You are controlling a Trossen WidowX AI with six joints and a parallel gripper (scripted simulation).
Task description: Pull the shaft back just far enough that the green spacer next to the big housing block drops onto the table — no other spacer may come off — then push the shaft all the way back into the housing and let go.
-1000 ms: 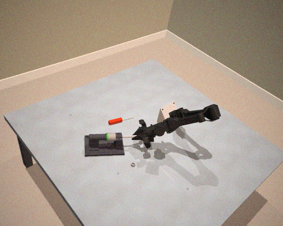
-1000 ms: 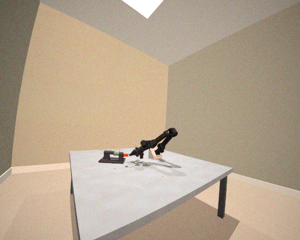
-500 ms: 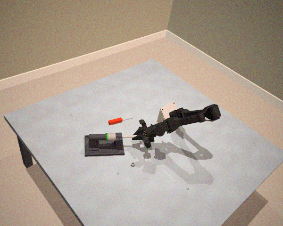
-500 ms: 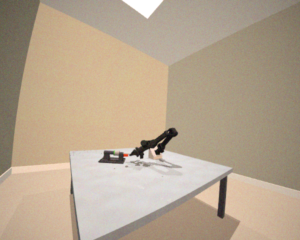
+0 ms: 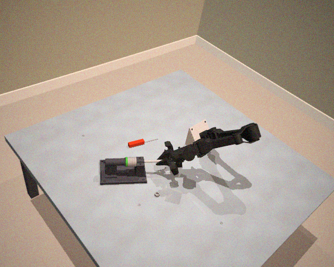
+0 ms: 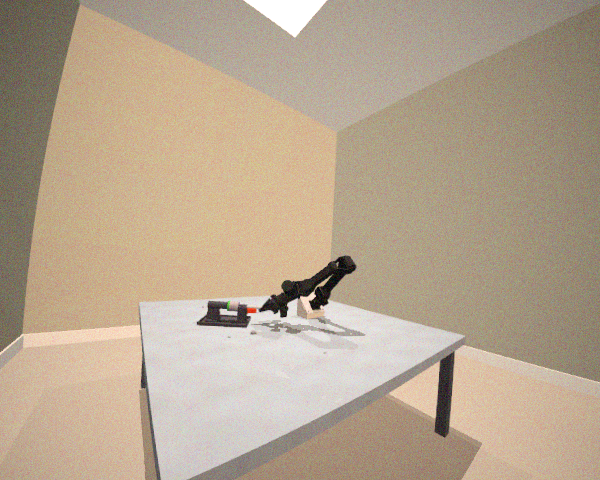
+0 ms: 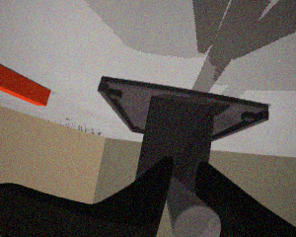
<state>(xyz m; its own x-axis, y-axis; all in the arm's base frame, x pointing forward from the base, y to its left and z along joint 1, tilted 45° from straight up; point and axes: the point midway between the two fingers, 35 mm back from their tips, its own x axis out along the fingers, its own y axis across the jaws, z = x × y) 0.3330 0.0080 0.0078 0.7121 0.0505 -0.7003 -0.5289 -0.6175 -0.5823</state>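
My gripper tip is 4 cm short of the thin grey shaft, 3 cm to the left of it and 2 cm below it. The rest, counted from my gripper tip: green spacer 13 cm ahead, 8 cm to the right, 2 cm above.
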